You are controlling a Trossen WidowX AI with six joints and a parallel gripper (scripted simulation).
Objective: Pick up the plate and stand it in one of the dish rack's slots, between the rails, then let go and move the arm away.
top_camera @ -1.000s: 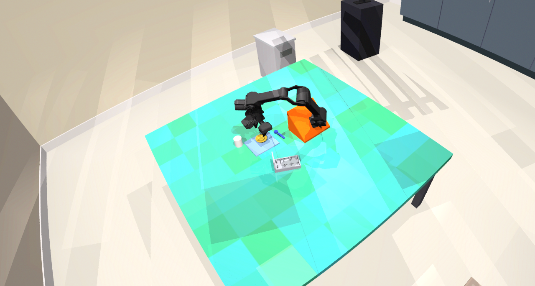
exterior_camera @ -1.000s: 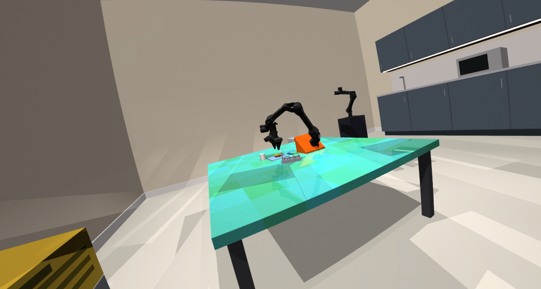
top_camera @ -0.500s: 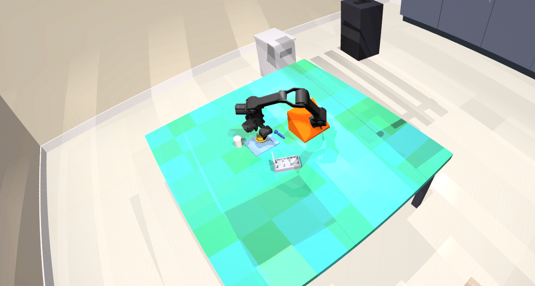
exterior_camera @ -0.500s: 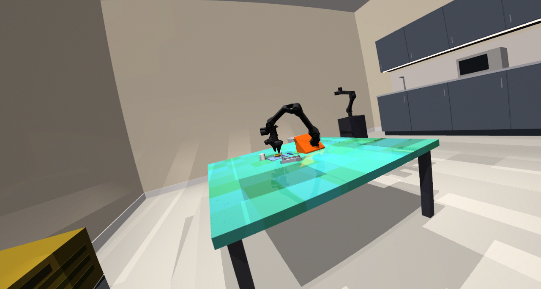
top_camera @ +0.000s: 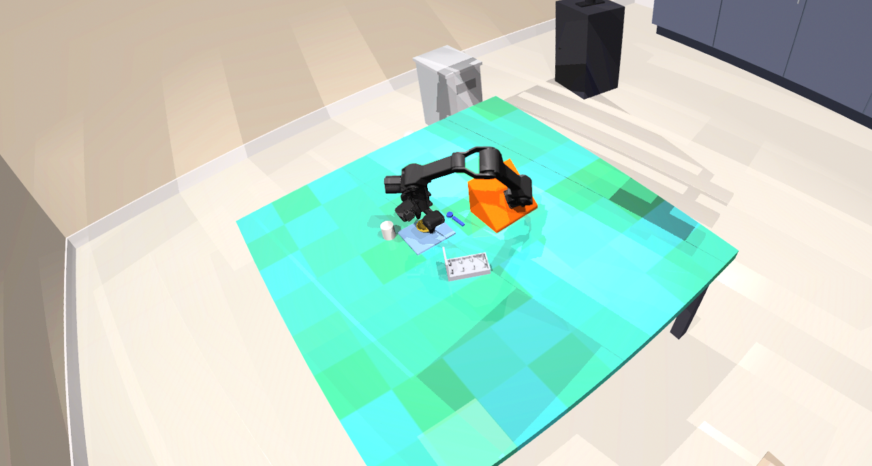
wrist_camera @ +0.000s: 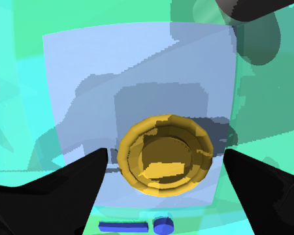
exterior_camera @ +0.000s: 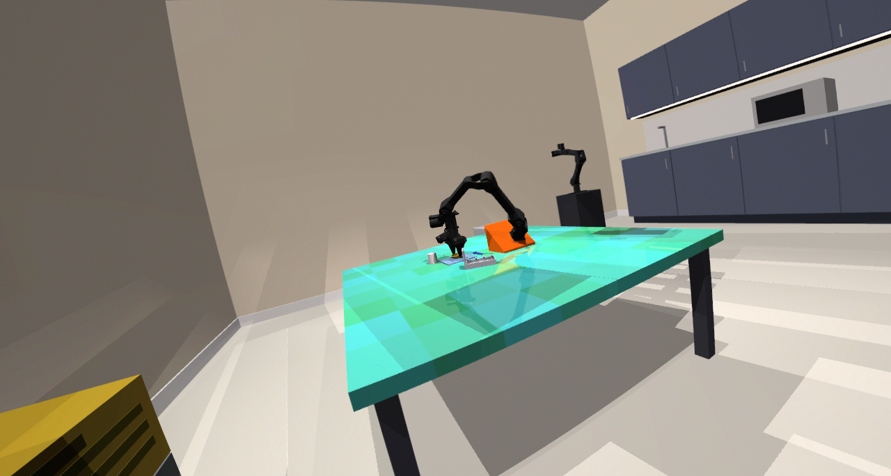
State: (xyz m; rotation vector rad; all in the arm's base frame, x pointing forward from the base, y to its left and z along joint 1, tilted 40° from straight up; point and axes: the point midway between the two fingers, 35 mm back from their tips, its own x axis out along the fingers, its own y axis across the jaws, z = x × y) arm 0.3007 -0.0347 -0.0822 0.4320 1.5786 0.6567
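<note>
My gripper tip is right at the yellow plate. The rest, counted from my gripper tip: blue spoon 11 cm behind, 1 cm to the left, 1 cm below; pale blue mat 1 cm ahead, 2 cm to the left, 1 cm below; cup 12 cm ahead, 4 cm to the right, 1 cm above.
</note>
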